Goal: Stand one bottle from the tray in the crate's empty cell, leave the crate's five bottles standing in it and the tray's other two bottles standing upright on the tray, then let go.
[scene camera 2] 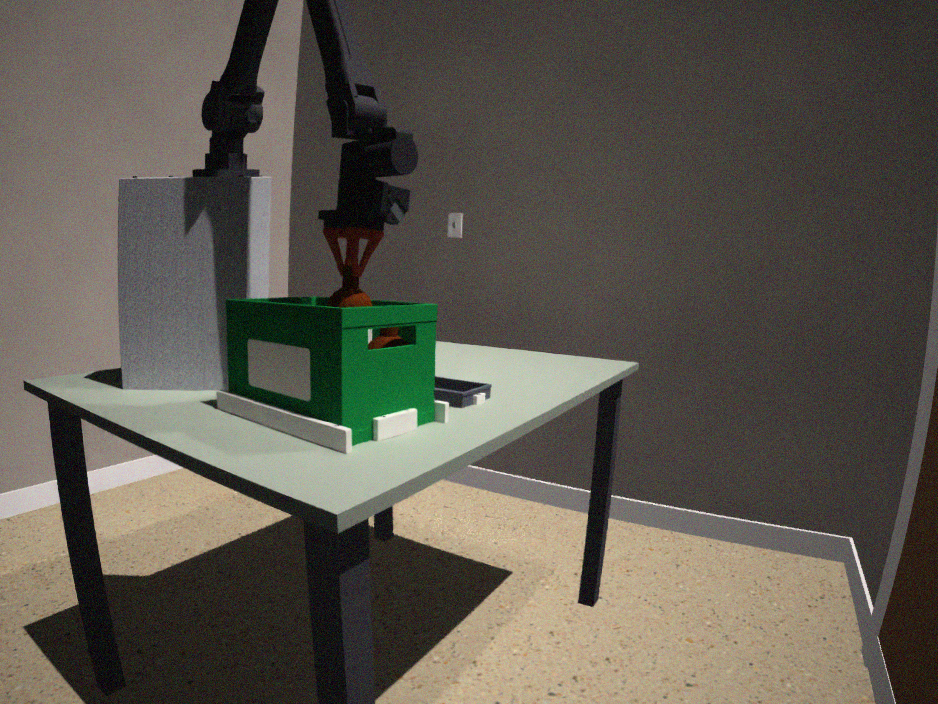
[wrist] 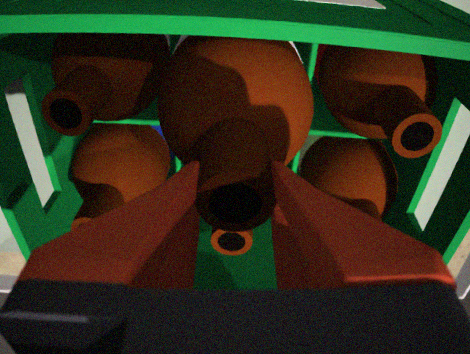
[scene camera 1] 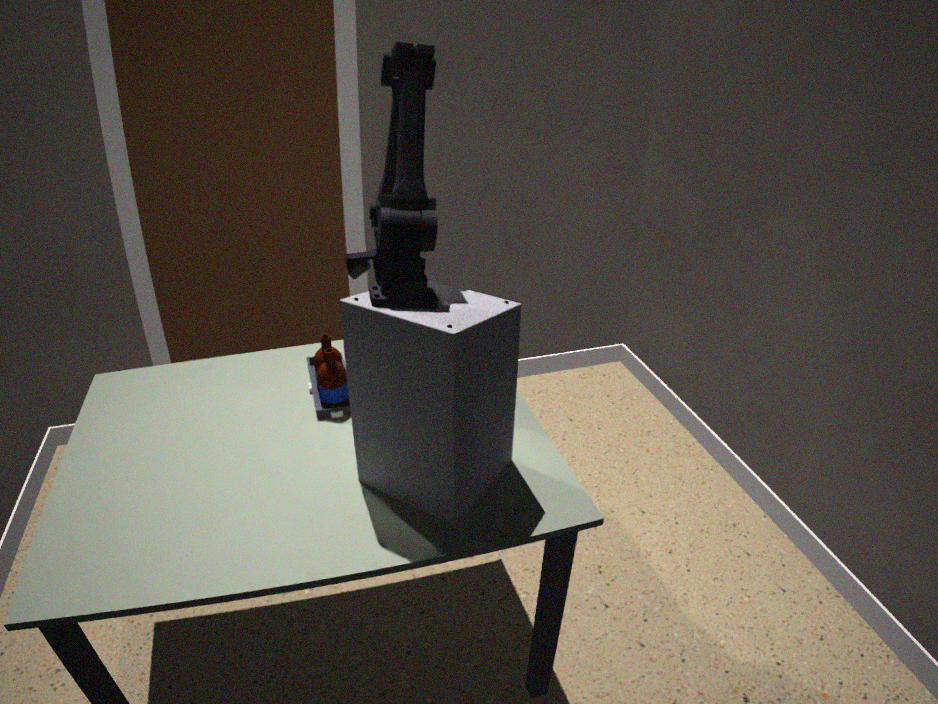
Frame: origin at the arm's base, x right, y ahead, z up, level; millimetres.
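Seen in the pictures: gripper, between the fingertips: (scene camera 2: 350, 276) (wrist: 235, 176); arm's base, origin of its link: (scene camera 2: 226, 176) (scene camera 1: 402, 301).
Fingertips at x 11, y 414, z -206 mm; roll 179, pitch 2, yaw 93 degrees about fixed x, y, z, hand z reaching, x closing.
Offsets run from my fingertips to a thing's top centre. Level surfaces: height alone.
My gripper (scene camera 2: 350, 274) (wrist: 235, 176) is shut on the neck of a brown bottle {dx -1, dy -2, dz +16 mm} (scene camera 2: 353, 300) (wrist: 277, 85). That bottle is upright, with its shoulder at about the crate's rim in scene camera 2 and its lower part hidden in the crate. The green crate {dx +47, dy +0, dz -37 mm} (scene camera 2: 393, 394) (wrist: 225, 24) stands on the table. In the wrist view several other brown bottles stand in it: one at upper left (wrist: 112, 80), one at upper right (wrist: 372, 80), one at left (wrist: 122, 160), one at right (wrist: 350, 170), and a mouth {dx +88, dy +1, dz -49 mm} (wrist: 231, 241) below the held bottle. Two brown bottles (scene camera 1: 331, 382) (scene camera 1: 326, 353) stand upright on the dark tray (scene camera 1: 312, 378) (scene camera 2: 462, 392).
White strips (scene camera 2: 280, 422) (scene camera 2: 394, 424) lie along the crate's foot on the table {dz -212 mm} (scene camera 1: 204, 484) (scene camera 2: 553, 366). The tall grey pedestal (scene camera 1: 409, 409) (scene camera 2: 174, 287) carries the arm and hides the crate in scene camera 1. A wall is behind the table.
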